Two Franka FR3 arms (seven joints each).
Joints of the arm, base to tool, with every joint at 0 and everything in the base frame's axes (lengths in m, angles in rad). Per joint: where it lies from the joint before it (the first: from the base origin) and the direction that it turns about. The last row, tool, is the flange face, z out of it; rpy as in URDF.
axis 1: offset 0 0 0.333 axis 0 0 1
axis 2: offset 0 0 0 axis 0 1 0
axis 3: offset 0 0 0.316 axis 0 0 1
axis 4: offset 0.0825 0 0 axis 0 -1 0
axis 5: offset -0.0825 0 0.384 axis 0 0 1
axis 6: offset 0 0 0 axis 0 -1 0
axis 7: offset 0.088 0 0 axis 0 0 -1
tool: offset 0 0 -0.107 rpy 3.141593 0 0
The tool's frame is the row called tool.
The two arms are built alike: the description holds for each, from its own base.
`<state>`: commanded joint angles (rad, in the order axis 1, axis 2, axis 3, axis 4, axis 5, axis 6, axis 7); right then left.
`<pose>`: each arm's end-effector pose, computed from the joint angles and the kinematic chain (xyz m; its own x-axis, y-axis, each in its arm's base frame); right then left.
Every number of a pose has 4 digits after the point.
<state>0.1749 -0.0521 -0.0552 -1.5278 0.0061 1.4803 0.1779 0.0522 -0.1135 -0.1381 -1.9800 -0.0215 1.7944 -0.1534</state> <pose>0.5251 0.0629 0.6648 0.9983 -0.0575 0.0029 -0.0575 -0.9983 -0.0096 0.5156 -0.0485 0.5097 0.9946 0.0744 -0.0730 0.0742 -0.9972 -0.0063</pose>
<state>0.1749 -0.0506 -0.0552 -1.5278 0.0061 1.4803 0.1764 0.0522 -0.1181 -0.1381 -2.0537 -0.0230 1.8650 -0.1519</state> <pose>0.5256 0.0630 0.6640 0.9984 -0.0561 0.0014 -0.0560 -0.9984 -0.0093 0.5111 -0.0477 0.4831 0.9946 0.0749 -0.0716 0.0747 -0.9972 -0.0056</pose>
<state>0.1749 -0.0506 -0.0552 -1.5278 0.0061 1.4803 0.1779 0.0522 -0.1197 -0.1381 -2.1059 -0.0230 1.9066 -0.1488</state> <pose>0.5256 0.0630 0.6640 0.9983 -0.0575 0.0014 -0.0575 -0.9983 -0.0093 0.5060 -0.0469 0.4628 0.9941 0.0730 -0.0804 0.0726 -0.9973 -0.0074</pose>
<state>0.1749 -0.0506 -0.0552 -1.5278 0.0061 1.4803 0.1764 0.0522 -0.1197 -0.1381 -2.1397 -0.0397 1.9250 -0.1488</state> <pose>0.5256 0.0630 0.6640 0.9984 -0.0561 0.0014 -0.0560 -0.9984 -0.0093 0.5013 -0.0474 0.4487 0.9920 0.0795 -0.0978 0.0804 -0.9968 0.0049</pose>
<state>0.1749 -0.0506 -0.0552 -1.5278 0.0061 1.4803 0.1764 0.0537 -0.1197 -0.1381 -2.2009 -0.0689 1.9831 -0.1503</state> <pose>0.5256 0.0630 0.6640 0.9984 -0.0561 0.0014 -0.0560 -0.9984 -0.0093 0.4946 -0.0472 0.4254 0.9898 0.0963 -0.1048 0.0997 -0.9946 0.0282</pose>
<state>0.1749 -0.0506 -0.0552 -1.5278 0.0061 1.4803 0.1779 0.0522 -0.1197 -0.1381 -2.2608 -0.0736 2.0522 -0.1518</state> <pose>0.5256 0.0630 0.6640 0.9983 -0.0575 0.0014 -0.0575 -0.9983 -0.0093 0.4881 -0.0467 0.4038 0.9901 0.1025 -0.0962 0.1059 -0.9939 0.0313</pose>
